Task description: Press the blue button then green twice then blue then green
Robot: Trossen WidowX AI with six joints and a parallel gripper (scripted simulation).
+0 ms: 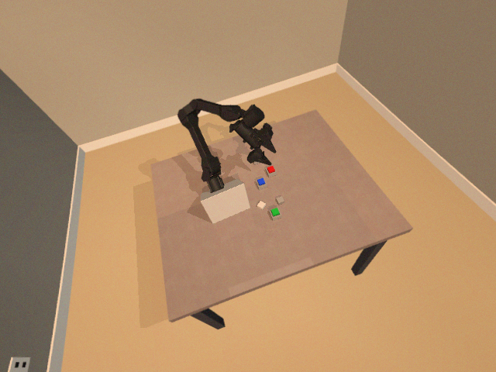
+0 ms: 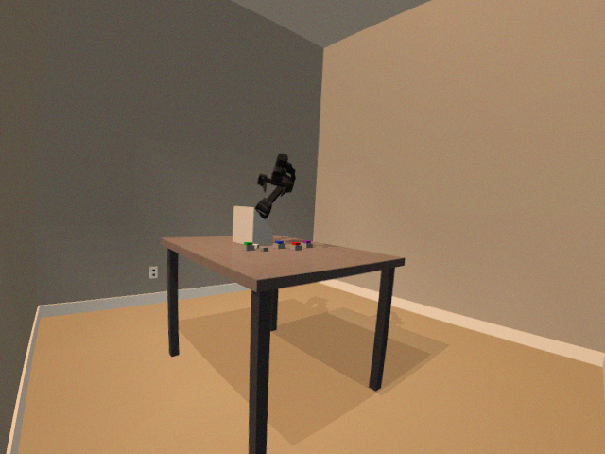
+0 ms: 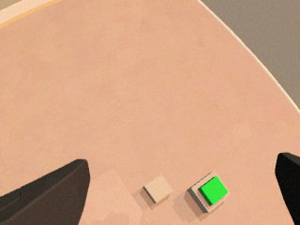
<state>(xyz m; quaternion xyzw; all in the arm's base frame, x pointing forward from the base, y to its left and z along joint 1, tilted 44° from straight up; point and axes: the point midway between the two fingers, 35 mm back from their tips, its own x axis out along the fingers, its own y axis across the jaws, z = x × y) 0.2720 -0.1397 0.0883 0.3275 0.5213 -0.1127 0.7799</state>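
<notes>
Now: gripper tip 50 mm past the blue button, 90 mm to the right of it and 260 mm above it. Also, from my gripper tip: cream block 90 mm behind, 30 mm to the right, 280 mm below; then red button 30 mm ahead, 150 mm to the left, 260 mm below; then green button 40 mm behind, 110 mm to the right, 260 mm below.
</notes>
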